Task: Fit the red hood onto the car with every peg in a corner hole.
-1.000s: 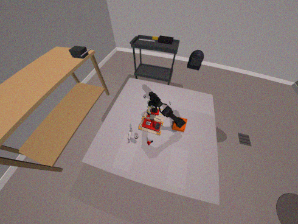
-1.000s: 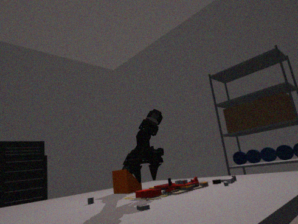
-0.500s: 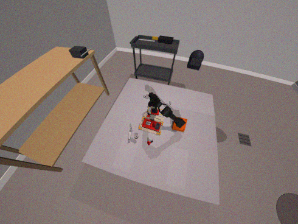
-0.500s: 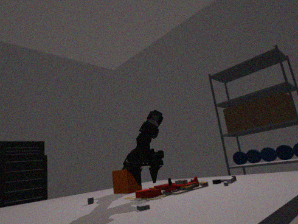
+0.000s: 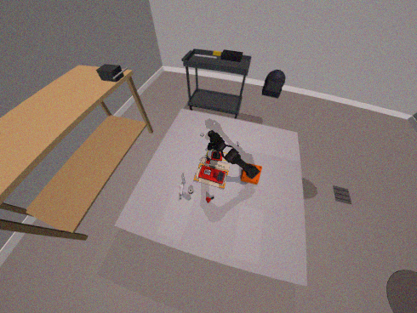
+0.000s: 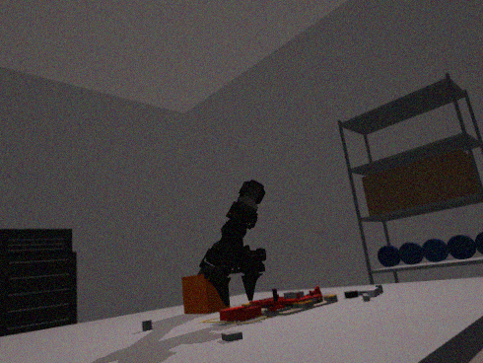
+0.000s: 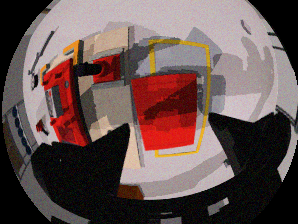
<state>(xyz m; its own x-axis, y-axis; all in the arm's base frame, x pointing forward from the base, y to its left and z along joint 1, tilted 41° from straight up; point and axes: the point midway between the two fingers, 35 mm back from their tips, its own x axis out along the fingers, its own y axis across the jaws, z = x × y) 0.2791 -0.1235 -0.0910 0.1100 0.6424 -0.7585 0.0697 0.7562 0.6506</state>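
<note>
Right now my gripper tip is 2 cm above the red hood.
</note>
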